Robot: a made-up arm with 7 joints.
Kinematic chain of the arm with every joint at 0, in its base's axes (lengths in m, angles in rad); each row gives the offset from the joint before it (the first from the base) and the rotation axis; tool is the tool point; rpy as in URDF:
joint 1: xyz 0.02 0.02 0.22 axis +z
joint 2: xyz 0 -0.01 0.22 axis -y
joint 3: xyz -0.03 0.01 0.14 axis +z
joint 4: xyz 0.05 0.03 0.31 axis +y
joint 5: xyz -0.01 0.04 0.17 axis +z
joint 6: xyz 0 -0.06 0.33 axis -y
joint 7: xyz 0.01 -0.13 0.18 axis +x
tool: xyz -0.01 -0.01 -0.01 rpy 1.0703 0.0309 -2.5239
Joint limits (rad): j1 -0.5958..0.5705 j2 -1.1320..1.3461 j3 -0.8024..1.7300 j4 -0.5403..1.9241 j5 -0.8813..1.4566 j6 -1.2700..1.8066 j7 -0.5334..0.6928
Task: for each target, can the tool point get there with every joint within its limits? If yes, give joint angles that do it. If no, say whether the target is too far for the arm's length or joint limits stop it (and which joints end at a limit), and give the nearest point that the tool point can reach.
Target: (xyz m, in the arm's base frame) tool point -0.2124 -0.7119 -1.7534
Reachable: no: too far | nearest point 0.1931 -0.3644 -0.0576 | short by 1.778 m
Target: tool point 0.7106 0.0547 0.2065
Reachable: yes | joints 0.4620 -0.7647 -0.3420 1.5975 0.7119 -0.3424 0.1647
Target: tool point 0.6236 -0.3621 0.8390
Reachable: yes | joints -0.2723 -0.0376 -0.4099 1.2815 1.1815 -0.6485 -0.2277
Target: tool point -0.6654 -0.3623 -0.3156
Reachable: no: joint limits stop it (at a limit: joint 2, joint 4, joint 5, joint 7) | nearest point -0.7288 -0.3977 0.1246 | short by 0.446 m
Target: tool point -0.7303 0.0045 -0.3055
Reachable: no: joint limits stop it (at a limit: joint 2, joint 4, joint 5, joint 7) | nearest point -0.8252 0.0025 0.1269 | short by 0.443 m
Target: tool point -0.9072 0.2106 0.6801
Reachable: yes | joints -0.4724 1.1596 0.5588 -0.2892 0.1906 1.3148 0.3488
